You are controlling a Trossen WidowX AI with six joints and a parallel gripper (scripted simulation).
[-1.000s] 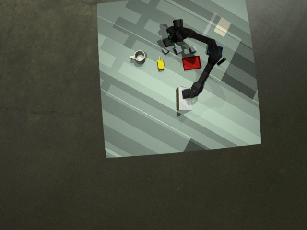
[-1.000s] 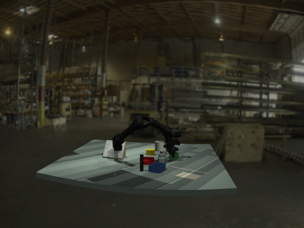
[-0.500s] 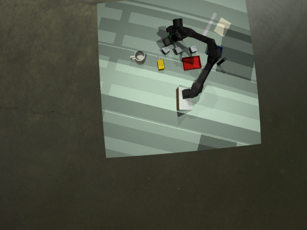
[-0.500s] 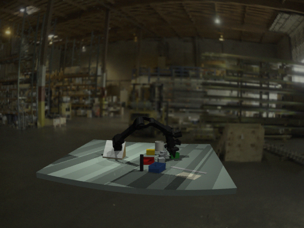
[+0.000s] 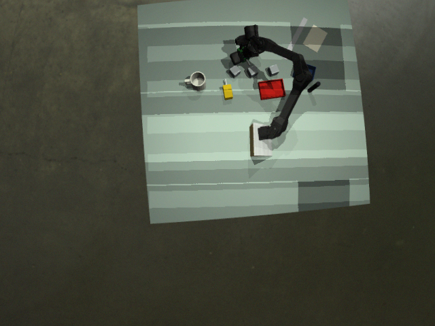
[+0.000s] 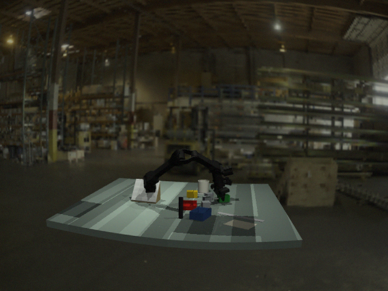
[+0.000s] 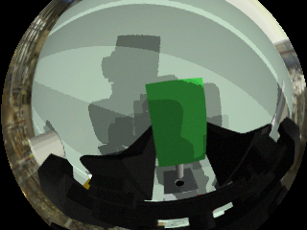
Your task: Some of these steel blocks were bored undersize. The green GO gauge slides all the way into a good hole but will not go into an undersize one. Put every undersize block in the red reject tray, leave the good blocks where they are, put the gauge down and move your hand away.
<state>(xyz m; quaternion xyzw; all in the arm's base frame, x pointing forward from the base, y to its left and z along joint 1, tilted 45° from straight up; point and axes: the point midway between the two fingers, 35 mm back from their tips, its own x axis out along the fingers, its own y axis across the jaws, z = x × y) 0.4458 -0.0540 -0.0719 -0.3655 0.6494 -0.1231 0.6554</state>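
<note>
The green GO gauge lies 20 mm behind my gripper tip, 10 mm to the right of it and 10 mm above it. The rest, counted from my gripper tip: red reject tray (210 mm behind, 130 mm to the right, 10 mm below); then steel block (100 mm behind, 30 mm to the right, 10 mm above); then yellow block (170 mm behind, 120 mm to the left, 10 mm above).
</note>
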